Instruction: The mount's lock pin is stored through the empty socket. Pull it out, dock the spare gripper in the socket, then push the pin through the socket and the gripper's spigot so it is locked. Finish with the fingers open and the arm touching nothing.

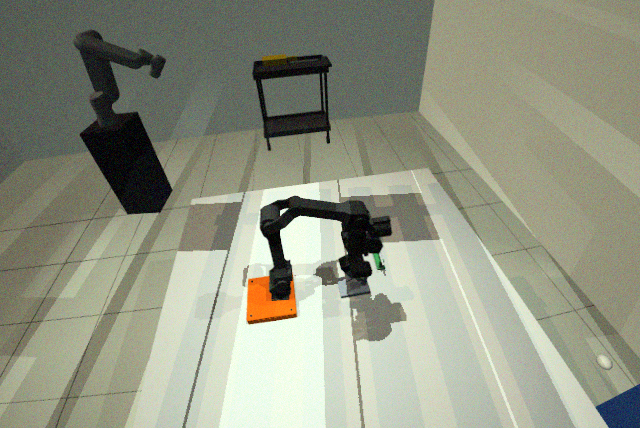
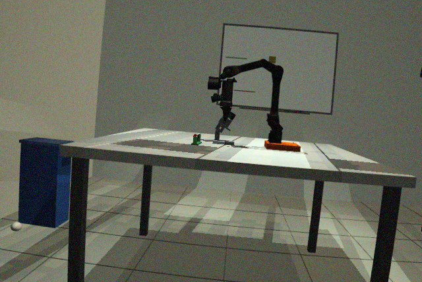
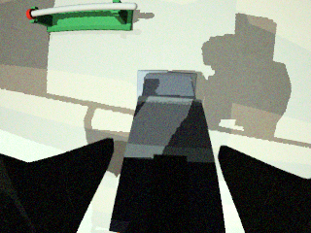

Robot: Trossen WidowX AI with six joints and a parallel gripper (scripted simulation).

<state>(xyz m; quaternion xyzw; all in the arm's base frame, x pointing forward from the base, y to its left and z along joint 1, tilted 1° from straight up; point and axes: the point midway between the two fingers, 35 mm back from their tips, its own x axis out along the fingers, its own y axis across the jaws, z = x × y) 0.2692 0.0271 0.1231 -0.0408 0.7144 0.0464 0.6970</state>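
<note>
Now: the spare gripper right at my gripper tip. Round my gripper tip: green bracket (14 cm to the left, 11 cm ahead, 10 cm below); socket (7 cm below, 1 cm ahead).
</note>
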